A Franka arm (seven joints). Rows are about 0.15 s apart.
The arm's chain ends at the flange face. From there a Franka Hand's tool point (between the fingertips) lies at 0.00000 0.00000 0.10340 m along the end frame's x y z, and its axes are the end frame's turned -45 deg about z.
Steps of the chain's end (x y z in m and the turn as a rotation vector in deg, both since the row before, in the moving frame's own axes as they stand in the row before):
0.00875 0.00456 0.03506 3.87 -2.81 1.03
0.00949 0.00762 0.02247 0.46 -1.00 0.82
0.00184 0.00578 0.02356 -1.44 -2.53 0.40
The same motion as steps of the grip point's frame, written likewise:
0.00439 0.00091 0.03470 4.72 0.75 1.03
0.00065 0.01023 0.02245 1.03 -0.38 0.82
-0.00785 0.00398 0.02343 0.77 -2.81 0.40

